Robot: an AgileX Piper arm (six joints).
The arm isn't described. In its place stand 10 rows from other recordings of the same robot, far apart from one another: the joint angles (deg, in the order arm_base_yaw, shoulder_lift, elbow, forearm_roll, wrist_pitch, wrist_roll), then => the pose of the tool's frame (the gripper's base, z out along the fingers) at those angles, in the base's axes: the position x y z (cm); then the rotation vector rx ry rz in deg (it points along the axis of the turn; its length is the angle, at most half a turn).
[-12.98, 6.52, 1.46, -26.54, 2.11, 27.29] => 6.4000 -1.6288 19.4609 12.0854 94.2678 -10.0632
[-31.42, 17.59, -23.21, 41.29, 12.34, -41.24] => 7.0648 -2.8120 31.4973 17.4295 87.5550 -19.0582
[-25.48, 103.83, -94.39, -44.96, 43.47, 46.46] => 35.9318 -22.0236 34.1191 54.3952 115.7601 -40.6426
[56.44, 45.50, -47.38, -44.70, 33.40, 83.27] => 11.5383 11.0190 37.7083 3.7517 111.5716 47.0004
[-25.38, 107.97, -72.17, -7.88, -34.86, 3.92] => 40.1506 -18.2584 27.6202 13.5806 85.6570 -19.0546
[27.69, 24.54, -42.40, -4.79, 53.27, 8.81] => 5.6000 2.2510 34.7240 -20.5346 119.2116 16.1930
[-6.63, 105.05, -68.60, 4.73, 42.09, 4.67] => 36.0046 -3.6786 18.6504 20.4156 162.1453 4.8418
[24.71, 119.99, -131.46, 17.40, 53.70, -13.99] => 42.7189 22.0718 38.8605 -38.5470 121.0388 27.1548
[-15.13, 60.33, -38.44, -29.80, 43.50, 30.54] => 17.2823 -7.8977 26.4467 36.6841 140.7636 -28.3066
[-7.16, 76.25, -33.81, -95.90, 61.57, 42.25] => 21.0580 -10.6680 25.1682 -14.5397 128.5122 -101.1216
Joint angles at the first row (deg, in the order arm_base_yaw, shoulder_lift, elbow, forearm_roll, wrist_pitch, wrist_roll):
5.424, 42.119, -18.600, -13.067, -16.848, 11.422
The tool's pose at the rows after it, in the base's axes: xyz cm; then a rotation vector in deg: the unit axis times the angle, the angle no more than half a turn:
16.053 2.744 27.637 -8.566 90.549 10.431
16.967 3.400 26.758 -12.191 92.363 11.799
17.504 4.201 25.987 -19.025 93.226 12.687
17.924 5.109 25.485 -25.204 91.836 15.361
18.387 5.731 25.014 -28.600 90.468 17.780
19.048 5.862 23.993 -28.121 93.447 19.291
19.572 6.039 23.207 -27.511 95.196 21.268
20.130 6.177 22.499 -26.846 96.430 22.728
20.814 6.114 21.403 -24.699 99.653 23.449
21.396 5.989 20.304 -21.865 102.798 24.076
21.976 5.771 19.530 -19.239 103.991 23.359
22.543 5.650 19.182 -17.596 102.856 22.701
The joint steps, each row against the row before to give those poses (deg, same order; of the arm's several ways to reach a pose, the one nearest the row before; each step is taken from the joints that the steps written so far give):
1.269, 3.968, 0.000, -1.242, -5.481, 3.052
0.402, 3.977, 0.000, -5.277, -2.442, 3.155
-0.001, 3.070, 0.000, -8.987, -2.692, 3.871
-0.001, 3.086, 0.001, -7.006, -5.190, 2.720
0.002, 3.081, -0.001, -2.598, -4.742, 0.126
0.001, 3.217, 0.000, -0.125, -0.497, 0.866
0.000, 2.838, 0.000, 0.001, -1.443, 0.889
0.000, 2.852, -0.108, 0.658, -1.624, -0.016
0.000, 3.319, -0.103, 1.763, 0.001, 0.001
-0.002, 3.115, 0.017, 2.287, -0.002, 0.032
0.001, 2.717, 0.000, 3.930, -1.020, -2.293
0.002, 2.346, -0.145, 3.560, -2.825, -2.827

